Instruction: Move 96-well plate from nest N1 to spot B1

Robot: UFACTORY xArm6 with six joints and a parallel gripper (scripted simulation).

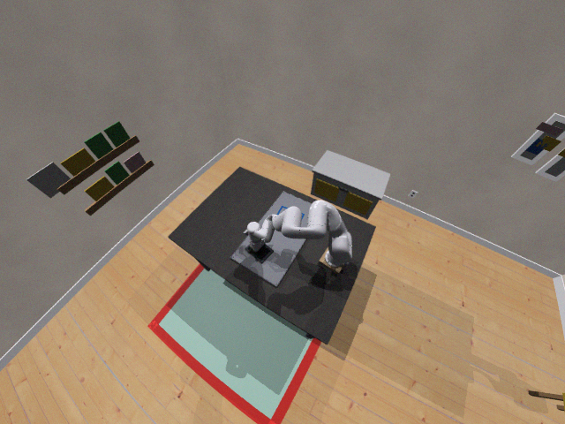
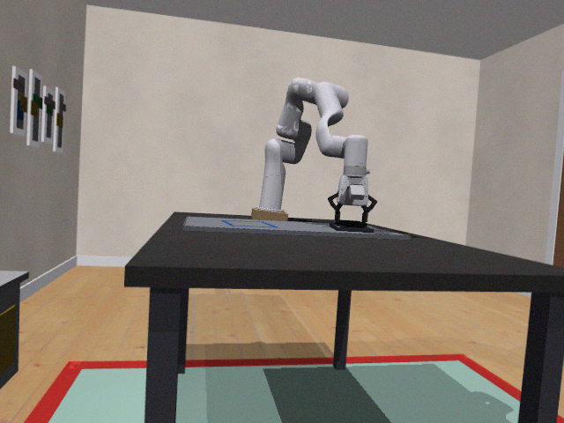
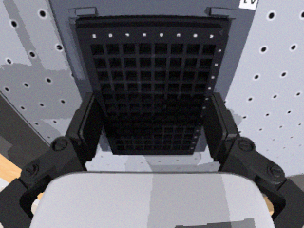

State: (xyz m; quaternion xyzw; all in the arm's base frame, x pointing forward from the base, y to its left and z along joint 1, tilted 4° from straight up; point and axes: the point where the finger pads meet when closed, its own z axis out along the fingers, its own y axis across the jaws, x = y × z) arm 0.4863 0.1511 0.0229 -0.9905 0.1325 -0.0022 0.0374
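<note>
Right now the black 96-well plate is 1 cm below my hand. From my hand the other things lie so: plate nest N1: 2 cm below.
</note>
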